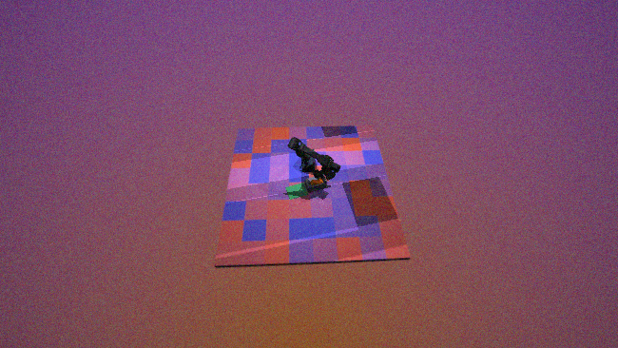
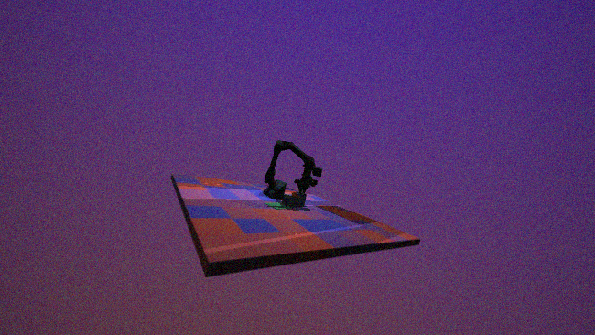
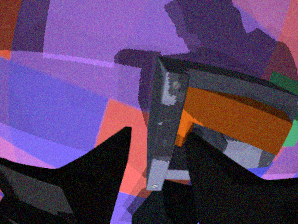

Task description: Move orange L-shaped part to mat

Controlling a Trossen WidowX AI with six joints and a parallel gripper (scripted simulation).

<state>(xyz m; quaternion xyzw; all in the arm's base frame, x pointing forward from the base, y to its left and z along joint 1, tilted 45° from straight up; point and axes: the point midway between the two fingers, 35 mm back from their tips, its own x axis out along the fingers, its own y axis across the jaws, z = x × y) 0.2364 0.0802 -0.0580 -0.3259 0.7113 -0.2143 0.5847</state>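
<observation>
Right now my gripper tip is 1 cm short of the orange L-shaped part, 5 cm to the left of it and 4 cm above it. The rest, counted from my gripper tip: green mat: 4 cm ahead, 22 cm to the right, 10 cm below.
</observation>
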